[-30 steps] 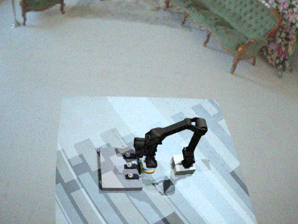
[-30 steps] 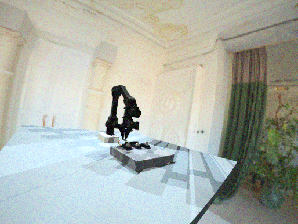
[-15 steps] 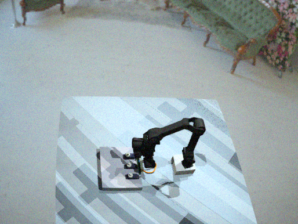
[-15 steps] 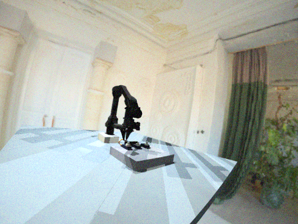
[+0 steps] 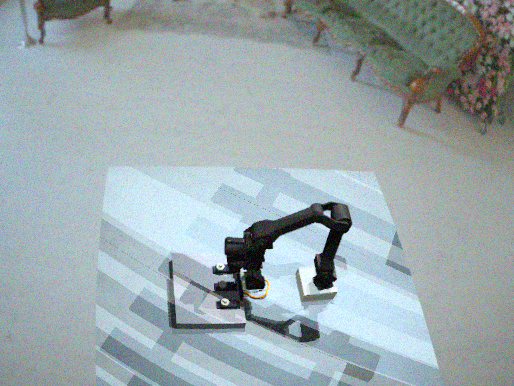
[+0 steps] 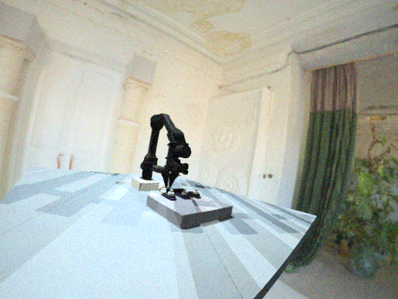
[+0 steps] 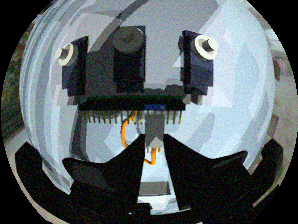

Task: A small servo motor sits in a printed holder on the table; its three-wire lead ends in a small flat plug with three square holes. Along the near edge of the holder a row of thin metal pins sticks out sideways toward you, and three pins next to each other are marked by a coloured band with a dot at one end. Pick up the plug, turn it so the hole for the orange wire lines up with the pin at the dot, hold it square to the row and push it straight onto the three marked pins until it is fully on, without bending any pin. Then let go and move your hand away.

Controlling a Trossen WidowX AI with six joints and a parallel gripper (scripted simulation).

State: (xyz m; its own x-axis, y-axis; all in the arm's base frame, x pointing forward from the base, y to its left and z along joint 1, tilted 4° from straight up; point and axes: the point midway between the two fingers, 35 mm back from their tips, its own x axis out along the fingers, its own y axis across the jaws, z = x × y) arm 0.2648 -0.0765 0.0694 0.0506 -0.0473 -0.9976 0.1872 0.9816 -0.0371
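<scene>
Now: the blue band 30 mm ahead of my gripper tip and 10 mm to the right of it. Also, from my gripper tip: grey printed holder (190 mm ahead, 10 mm to the right, 50 mm below).
</scene>
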